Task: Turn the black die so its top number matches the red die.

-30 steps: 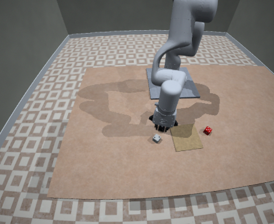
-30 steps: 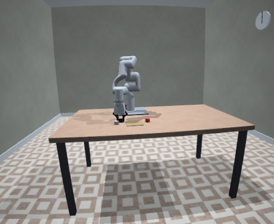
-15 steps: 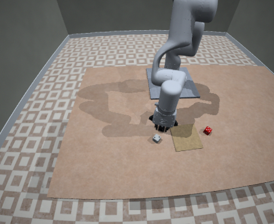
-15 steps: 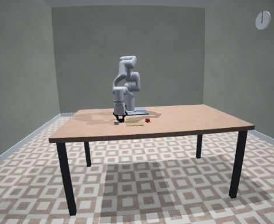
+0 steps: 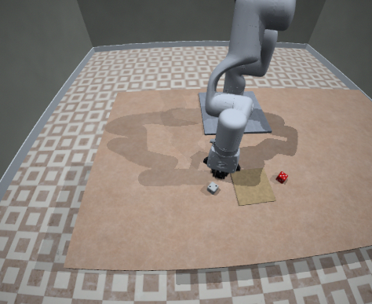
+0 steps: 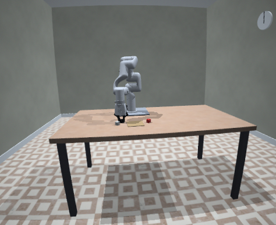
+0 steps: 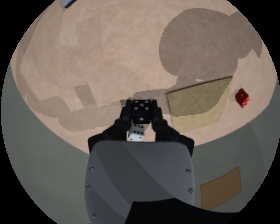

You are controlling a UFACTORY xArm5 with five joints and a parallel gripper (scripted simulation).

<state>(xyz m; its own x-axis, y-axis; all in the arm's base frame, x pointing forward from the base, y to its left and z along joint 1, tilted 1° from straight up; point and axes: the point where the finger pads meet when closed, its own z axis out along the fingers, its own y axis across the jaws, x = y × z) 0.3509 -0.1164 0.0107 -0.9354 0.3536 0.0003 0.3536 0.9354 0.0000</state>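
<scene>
My hand is 60 mm short of the tan mat, 120 mm to the right of it and 20 mm above it. From my hand the other things lie so: grey die (60 mm ahead, 40 mm to the right, 10 mm below); red die (40 mm ahead, 240 mm to the left, 10 mm below); black die (10 mm below).
</scene>
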